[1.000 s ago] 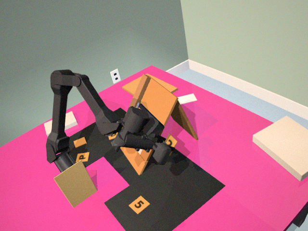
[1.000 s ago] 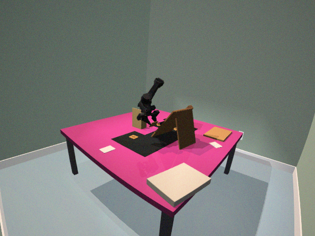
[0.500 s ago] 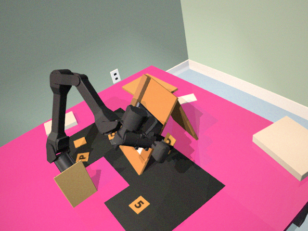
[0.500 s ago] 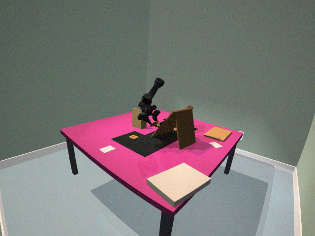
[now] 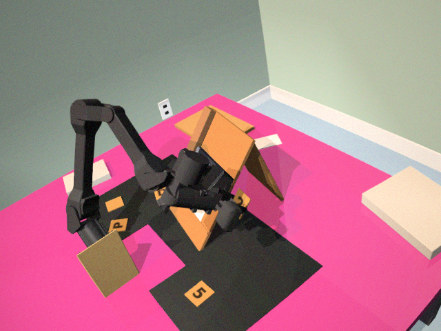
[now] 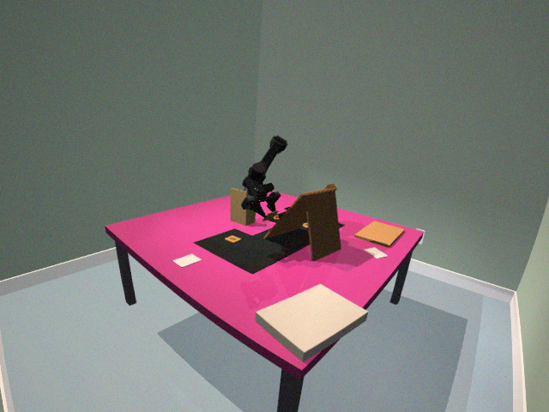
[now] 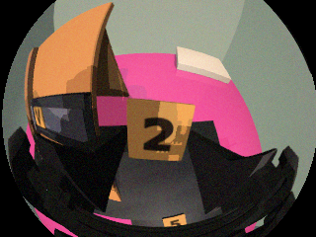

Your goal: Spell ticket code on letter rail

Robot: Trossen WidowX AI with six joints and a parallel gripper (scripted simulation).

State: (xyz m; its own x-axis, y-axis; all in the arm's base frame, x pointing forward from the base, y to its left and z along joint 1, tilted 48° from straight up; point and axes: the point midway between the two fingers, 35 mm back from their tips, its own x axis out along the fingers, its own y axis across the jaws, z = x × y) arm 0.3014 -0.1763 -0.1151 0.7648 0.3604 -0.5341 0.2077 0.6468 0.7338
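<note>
My gripper tip is now 2 cm past the white ticket, 17 cm to the right of it and 8 cm above it. The rest, counted from my gripper tip: white block: 19 cm behind, 72 cm to the left, 15 cm below; then orange flat panel: 35 cm ahead, 57 cm to the left, 16 cm below; then black mat: 12 cm behind, 20 cm to the left, 17 cm below.
</note>
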